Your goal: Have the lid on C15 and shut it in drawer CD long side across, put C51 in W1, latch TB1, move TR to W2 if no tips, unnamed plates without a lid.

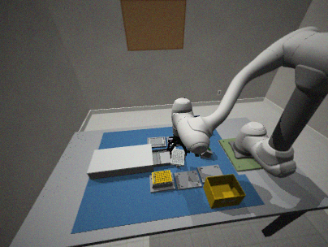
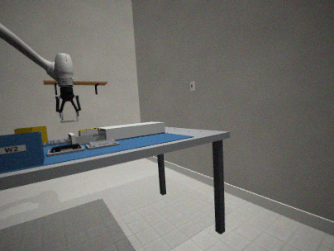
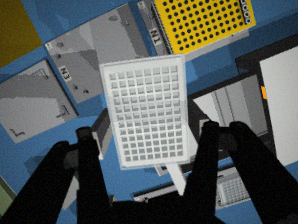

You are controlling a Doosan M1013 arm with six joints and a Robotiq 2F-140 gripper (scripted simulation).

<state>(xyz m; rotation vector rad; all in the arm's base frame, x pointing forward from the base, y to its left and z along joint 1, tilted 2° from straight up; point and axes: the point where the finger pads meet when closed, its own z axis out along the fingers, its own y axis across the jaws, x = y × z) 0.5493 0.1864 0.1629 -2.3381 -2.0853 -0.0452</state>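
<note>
The drawer is 12 cm ahead of my hand, 9 cm to the right of it and 14 cm below it. Also, from my hand: plate lid 1 cm below; then yellow tip rack 10 cm ahead, 9 cm to the left, 11 cm below; then white plate 2 cm below.
</note>
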